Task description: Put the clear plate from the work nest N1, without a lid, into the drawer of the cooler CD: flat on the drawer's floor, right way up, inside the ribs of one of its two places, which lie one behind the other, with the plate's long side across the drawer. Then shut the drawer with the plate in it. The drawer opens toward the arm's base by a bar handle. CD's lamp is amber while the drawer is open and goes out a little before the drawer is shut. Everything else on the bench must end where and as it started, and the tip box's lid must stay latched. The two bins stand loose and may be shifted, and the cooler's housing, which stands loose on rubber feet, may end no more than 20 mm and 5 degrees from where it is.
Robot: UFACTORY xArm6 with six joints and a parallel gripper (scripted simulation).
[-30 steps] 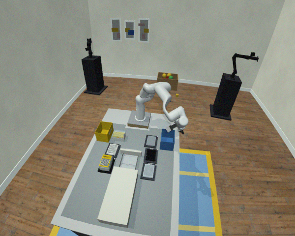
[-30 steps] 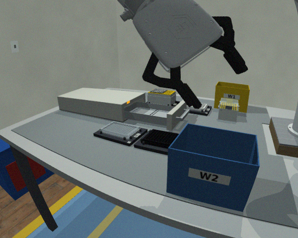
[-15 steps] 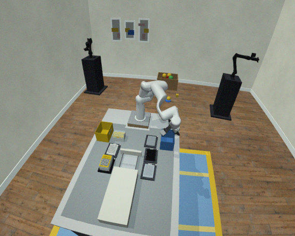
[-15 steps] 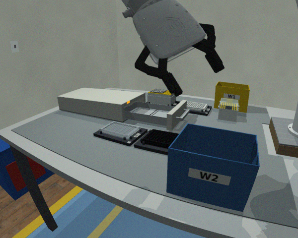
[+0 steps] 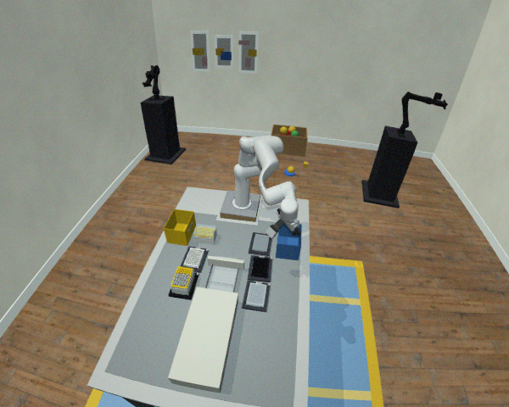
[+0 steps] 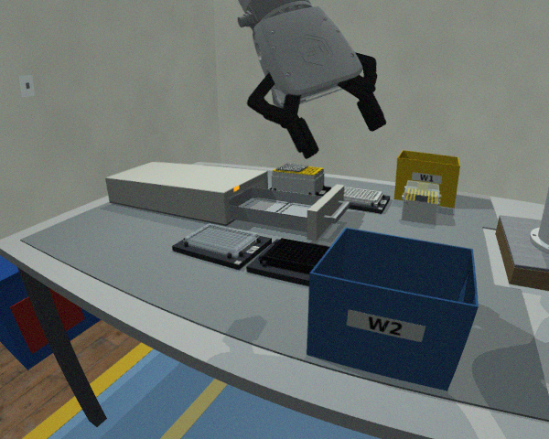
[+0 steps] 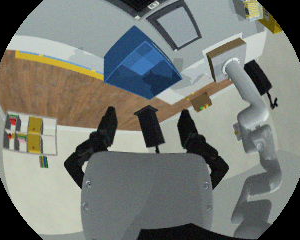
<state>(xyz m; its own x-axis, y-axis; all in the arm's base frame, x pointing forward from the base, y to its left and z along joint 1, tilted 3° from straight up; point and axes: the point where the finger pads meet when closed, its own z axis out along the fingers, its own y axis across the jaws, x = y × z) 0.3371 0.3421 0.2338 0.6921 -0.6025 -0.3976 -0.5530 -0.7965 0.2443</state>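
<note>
Right now my hand is 290 mm short of the clear plate, 90 mm to the left of it and 240 mm above it. From my hand the other things lie so: blue bin W2 (80 mm behind, 10 mm to the left, 220 mm below); black plate (110 mm ahead, 110 mm to the right, 230 mm below); nest (290 mm ahead, 90 mm to the right, 250 mm below).
</note>
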